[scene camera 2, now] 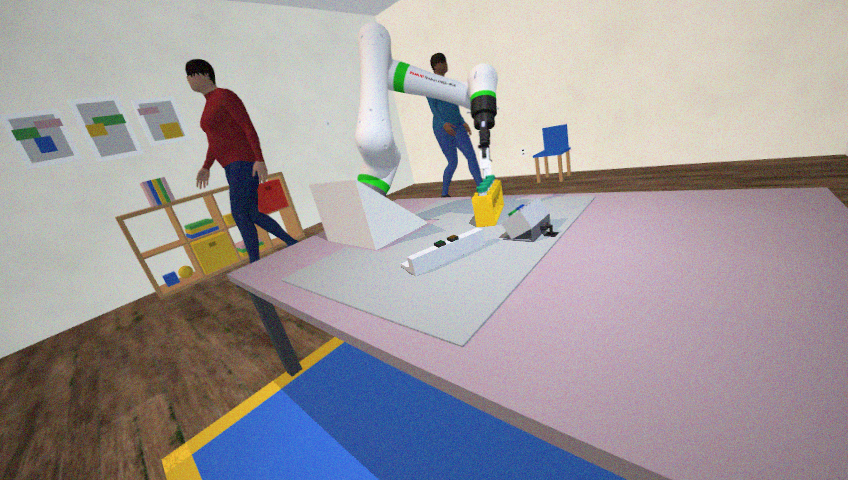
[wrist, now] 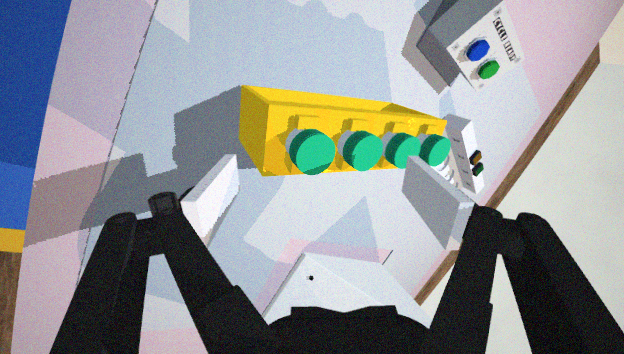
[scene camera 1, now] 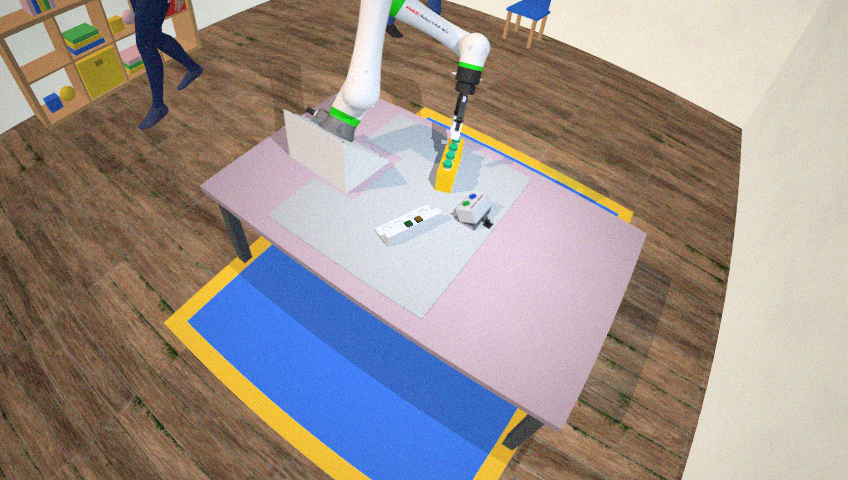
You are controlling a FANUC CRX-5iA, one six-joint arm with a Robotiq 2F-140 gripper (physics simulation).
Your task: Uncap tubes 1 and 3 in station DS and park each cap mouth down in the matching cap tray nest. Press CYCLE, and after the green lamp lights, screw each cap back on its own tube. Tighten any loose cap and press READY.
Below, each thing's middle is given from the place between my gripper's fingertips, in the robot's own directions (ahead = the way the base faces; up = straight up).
Right now the grey button box (scene camera 2: 527,223) is 26 cm ahead of my hand, 18 cm to the right of it and 9 cm below it.
